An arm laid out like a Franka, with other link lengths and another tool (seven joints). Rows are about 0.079 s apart.
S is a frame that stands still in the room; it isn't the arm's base.
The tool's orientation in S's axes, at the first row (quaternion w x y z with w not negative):
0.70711, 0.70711, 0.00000, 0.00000
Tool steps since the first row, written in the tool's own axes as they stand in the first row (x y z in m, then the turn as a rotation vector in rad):
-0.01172, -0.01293, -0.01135, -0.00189, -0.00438, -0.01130
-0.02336, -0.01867, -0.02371, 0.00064, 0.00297, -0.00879
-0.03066, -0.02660, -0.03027, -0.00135, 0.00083, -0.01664
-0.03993, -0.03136, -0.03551, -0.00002, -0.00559, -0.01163
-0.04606, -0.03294, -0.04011, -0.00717, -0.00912, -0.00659
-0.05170, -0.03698, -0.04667, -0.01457, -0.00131, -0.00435
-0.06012, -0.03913, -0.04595, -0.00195, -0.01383, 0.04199
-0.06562, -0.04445, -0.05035, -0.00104, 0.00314, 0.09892
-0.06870, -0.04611, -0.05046, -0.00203, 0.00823, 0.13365
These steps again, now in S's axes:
-0.01172, 0.01135, -0.01293, -0.00189, 0.01130, -0.00438
-0.02336, 0.02371, -0.01867, 0.00064, 0.00879, 0.00297
-0.03066, 0.03027, -0.02660, -0.00135, 0.01664, 0.00083
-0.03993, 0.03551, -0.03136, -0.00002, 0.01163, -0.00559
-0.04606, 0.04011, -0.03294, -0.00717, 0.00659, -0.00912
-0.05170, 0.04667, -0.03698, -0.01457, 0.00435, -0.00131
-0.06012, 0.04595, -0.03913, -0.00195, -0.04199, -0.01383
-0.06562, 0.05035, -0.04445, -0.00104, -0.09892, 0.00314
-0.06870, 0.05046, -0.04611, -0.00203, -0.13365, 0.00823

